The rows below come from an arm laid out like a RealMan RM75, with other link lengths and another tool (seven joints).
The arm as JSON. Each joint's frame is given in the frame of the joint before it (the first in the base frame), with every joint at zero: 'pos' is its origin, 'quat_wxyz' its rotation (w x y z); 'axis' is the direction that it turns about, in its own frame. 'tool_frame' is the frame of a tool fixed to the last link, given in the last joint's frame.
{
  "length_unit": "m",
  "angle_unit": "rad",
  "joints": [
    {
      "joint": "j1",
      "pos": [
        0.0,
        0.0,
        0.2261
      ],
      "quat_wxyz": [
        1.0,
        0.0,
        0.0,
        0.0
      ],
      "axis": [
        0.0,
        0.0,
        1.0
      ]
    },
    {
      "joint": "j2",
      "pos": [
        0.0,
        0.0,
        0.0
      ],
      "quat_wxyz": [
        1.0,
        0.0,
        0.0,
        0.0
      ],
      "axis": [
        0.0,
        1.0,
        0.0
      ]
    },
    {
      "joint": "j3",
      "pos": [
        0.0,
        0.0,
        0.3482
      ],
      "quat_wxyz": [
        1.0,
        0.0,
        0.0,
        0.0
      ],
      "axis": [
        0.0,
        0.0,
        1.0
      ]
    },
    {
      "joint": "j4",
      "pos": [
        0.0,
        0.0,
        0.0
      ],
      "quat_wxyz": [
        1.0,
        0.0,
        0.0,
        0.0
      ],
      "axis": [
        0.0,
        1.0,
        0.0
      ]
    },
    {
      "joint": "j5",
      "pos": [
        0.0,
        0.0,
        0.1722
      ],
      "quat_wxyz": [
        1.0,
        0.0,
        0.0,
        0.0
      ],
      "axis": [
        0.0,
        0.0,
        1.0
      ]
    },
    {
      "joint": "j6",
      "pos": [
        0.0,
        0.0,
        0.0
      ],
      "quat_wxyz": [
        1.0,
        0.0,
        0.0,
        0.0
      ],
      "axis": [
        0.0,
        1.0,
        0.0
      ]
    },
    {
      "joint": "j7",
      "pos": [
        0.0,
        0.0,
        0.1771
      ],
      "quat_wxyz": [
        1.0,
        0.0,
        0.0,
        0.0
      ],
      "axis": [
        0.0,
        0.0,
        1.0
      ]
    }
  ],
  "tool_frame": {
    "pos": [
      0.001,
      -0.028,
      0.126
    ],
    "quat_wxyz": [
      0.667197,
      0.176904,
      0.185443,
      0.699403
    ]
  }
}
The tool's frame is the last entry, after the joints.
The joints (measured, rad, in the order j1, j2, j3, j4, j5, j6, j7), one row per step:
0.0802, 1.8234, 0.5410, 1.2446, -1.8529, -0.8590, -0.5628
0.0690, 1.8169, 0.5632, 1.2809, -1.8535, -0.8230, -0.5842
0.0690, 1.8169, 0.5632, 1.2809, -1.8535, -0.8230, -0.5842
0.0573, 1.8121, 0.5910, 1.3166, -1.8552, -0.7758, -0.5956
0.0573, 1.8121, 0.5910, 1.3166, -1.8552, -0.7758, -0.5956
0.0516, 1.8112, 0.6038, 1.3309, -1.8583, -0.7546, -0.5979
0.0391, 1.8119, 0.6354, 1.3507, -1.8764, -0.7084, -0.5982
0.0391, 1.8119, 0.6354, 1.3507, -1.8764, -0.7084, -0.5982
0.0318, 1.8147, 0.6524, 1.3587, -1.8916, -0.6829, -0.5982
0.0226, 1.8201, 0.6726, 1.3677, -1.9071, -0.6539, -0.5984
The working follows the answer.
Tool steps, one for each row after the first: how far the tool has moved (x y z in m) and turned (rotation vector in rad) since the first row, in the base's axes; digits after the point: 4 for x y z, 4 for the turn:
-0.0036, -0.0005, 0.0016, -0.0082, -0.0004, 0.0012
-0.0036, -0.0005, 0.0016, -0.0082, -0.0004, 0.0012
-0.0067, -0.0008, 0.0015, -0.0230, 0.0074, -0.0006
-0.0067, -0.0008, 0.0015, -0.0230, 0.0074, -0.0006
-0.0083, -0.0011, 0.0011, -0.0298, 0.0119, -0.0009
-0.0102, -0.0014, 0.0002, -0.0426, 0.0124, -0.0002
-0.0102, -0.0014, 0.0002, -0.0426, 0.0124, -0.0002
-0.0116, -0.0020, -0.0013, -0.0503, 0.0092, 0.0023
-0.0129, -0.0027, -0.0033, -0.0580, 0.0081, 0.0026

Tool pose at each row, in the base's axes (x y z in m, rotation vector in rad; rounded; the steps above come from the unrounded poses):
0.3315, 0.4127, -0.0559, -0.6880, 2.3047, 1.0929
0.3280, 0.4122, -0.0544, -0.6928, 2.3100, 1.0843
0.3280, 0.4122, -0.0544, -0.6928, 2.3100, 1.0843
0.3248, 0.4120, -0.0545, -0.6931, 2.3270, 1.0719
0.3248, 0.4120, -0.0545, -0.6931, 2.3270, 1.0719
0.3232, 0.4116, -0.0549, -0.6935, 2.3355, 1.0669
0.3214, 0.4113, -0.0557, -0.6990, 2.3447, 1.0536
0.3214, 0.4113, -0.0557, -0.6990, 2.3447, 1.0536
0.3199, 0.4107, -0.0573, -0.7064, 2.3469, 1.0444
0.3186, 0.4100, -0.0593, -0.7100, 2.3512, 1.0353

